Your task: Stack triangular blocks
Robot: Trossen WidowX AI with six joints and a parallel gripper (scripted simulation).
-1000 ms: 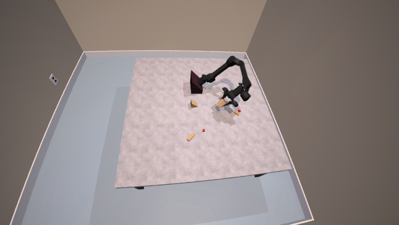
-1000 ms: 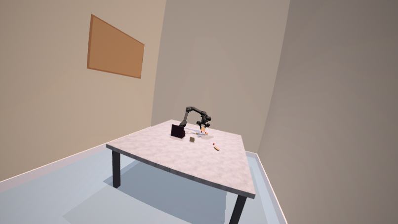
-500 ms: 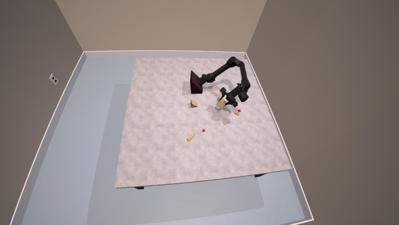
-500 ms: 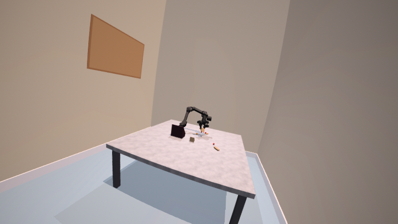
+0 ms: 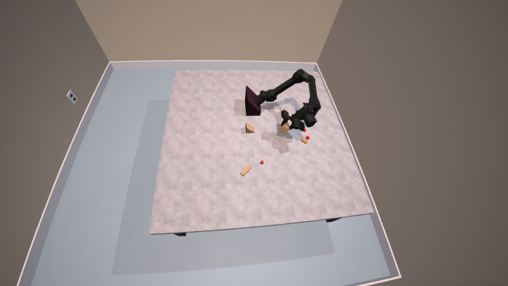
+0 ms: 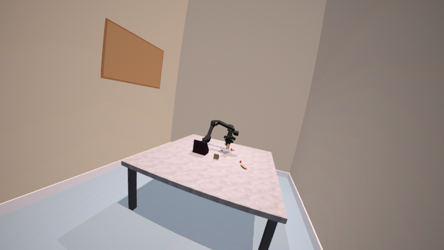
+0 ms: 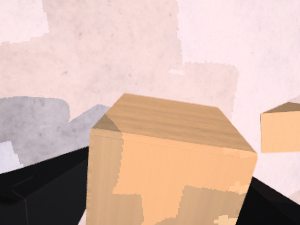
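Now: gripper tip 10 mm below the tan triangular block.
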